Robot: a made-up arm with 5 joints.
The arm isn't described. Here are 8 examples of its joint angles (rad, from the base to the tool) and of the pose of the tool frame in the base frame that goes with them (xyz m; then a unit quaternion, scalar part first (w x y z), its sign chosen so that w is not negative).
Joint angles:
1: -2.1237 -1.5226 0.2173 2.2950 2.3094
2: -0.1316 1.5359 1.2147 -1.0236 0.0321
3: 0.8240 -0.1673 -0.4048 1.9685 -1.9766
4: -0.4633 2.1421 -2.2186 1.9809 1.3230
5: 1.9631 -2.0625 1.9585 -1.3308 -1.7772
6: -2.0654 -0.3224 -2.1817 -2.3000 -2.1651
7: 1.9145 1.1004 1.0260 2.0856 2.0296
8: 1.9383 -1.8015 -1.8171 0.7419 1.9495
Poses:
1: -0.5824 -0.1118 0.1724 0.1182 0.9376 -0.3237 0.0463
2: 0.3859 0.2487 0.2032 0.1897 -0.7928 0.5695 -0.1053
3: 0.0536 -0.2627 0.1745 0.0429 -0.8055 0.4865 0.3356
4: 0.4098 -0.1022 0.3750 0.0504 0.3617 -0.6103 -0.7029
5: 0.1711 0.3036 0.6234 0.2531 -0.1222 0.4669 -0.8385
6: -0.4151 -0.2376 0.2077 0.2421 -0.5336 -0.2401 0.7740
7: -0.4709 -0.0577 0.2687 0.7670 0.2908 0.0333 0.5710
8: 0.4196 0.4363 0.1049 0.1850 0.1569 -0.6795 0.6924
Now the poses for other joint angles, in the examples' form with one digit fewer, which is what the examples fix.
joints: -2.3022 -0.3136 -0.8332 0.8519 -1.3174
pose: -0.165 -0.147 0.133 0.857 -0.015 0.017 -0.514
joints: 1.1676 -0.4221 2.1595 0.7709 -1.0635
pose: 0.440 -0.109 0.409 0.952 0.272 0.031 -0.139
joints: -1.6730 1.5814 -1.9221 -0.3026 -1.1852
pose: 0.159 -0.210 -0.151 0.486 0.419 -0.557 0.528
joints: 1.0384 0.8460 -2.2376 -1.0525 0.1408
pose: 0.289 -0.501 0.194 0.159 0.244 0.917 0.274
